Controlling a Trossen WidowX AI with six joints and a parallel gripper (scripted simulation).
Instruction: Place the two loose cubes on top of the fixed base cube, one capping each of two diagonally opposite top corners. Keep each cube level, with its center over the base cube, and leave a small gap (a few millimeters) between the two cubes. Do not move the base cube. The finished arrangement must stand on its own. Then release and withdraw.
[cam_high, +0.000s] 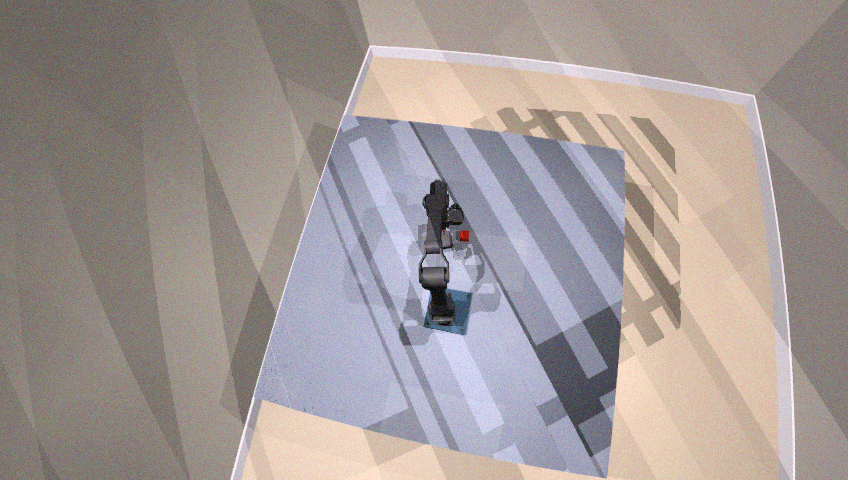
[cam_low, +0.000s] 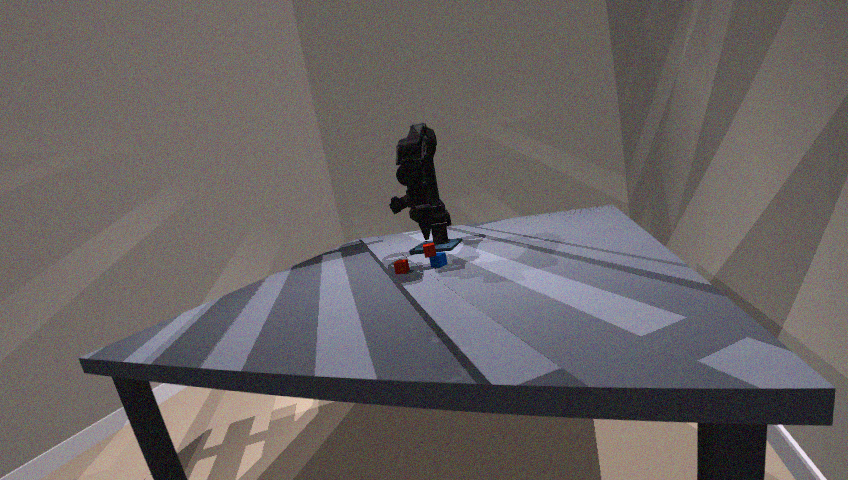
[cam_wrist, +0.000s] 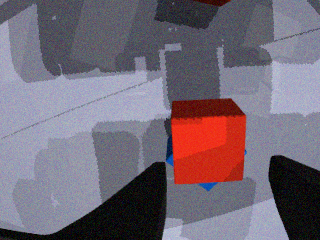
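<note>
Now: gripper tip 7 cm above the blue cube and 2 cm to the right of it.
</note>
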